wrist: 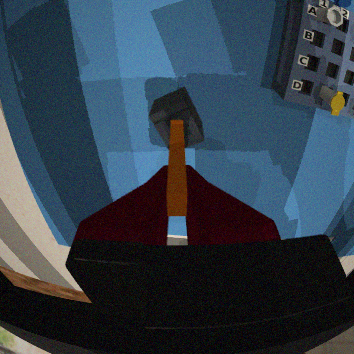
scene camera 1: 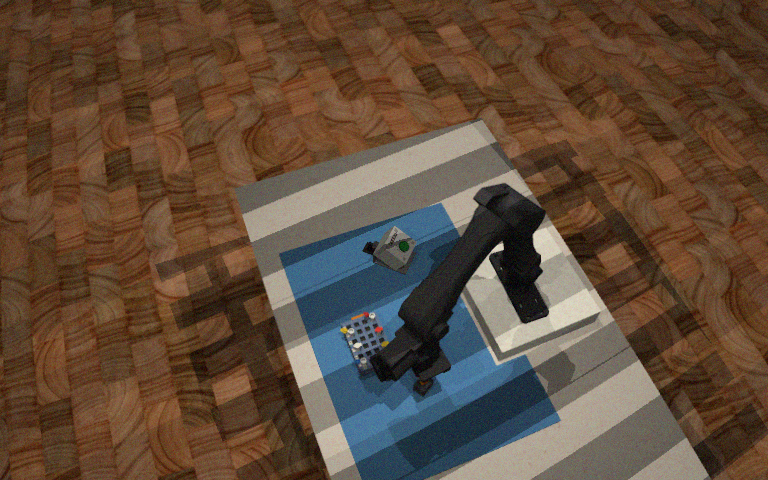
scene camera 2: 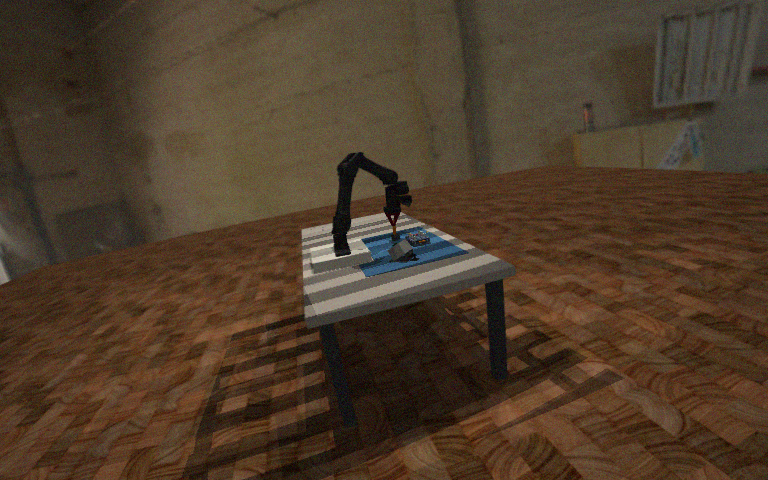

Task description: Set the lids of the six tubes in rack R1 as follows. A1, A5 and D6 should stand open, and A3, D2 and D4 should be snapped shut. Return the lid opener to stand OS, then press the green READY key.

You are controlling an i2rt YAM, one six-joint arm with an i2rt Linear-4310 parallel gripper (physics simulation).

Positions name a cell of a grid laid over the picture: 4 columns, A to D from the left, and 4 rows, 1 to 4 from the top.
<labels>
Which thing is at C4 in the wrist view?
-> My gripper.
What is my gripper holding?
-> An orange-handled tool.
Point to a blue mat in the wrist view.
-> At A1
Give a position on a blue mat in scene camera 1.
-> C4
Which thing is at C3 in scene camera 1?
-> A grey box with green button.
</labels>
